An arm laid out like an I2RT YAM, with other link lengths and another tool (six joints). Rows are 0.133 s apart.
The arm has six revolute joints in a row. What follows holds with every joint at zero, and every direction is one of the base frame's. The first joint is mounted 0.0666 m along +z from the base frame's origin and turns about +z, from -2.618 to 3.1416 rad. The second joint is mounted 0.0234 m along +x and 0.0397 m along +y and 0.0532 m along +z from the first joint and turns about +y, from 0 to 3.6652 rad. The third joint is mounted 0.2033 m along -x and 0.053 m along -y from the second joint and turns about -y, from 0 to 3.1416 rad. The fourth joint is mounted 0.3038 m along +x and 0.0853 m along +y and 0.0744 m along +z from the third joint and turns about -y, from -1.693 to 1.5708 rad. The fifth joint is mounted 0.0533 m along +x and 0.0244 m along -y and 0.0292 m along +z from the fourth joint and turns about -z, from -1.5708 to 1.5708 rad. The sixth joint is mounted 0.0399 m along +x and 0.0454 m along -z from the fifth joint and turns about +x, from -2.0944 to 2.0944 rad. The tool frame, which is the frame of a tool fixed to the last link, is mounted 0.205 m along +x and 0.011 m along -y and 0.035 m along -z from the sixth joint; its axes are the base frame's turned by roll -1.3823, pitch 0.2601 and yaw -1.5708 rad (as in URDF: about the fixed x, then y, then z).
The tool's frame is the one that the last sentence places.
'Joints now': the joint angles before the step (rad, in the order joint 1, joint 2, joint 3, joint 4, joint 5, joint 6). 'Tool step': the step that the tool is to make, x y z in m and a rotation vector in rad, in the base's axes. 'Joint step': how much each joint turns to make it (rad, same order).
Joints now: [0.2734, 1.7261, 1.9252, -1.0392, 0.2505, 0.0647]
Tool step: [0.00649, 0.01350, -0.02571, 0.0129, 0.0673, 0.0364]
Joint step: [0.0012, 0.0916, 0.0530, -0.0210, -0.0461, -0.0074]
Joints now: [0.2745, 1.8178, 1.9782, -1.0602, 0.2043, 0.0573]
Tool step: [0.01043, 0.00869, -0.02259, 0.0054, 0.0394, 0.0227]
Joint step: [-0.0012, 0.0808, 0.0391, 0.0070, -0.0271, -0.0095]
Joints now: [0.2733, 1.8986, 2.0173, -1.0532, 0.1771, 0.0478]
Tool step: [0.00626, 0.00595, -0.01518, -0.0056, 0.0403, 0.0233]
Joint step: [0.0007, 0.0836, 0.0711, -0.0252, -0.0176, -0.0155]
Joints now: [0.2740, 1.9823, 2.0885, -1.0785, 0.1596, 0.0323]
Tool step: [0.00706, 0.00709, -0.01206, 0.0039, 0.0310, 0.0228]
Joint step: [-0.0003, 0.0830, 0.0806, -0.0245, -0.0229, -0.0127]
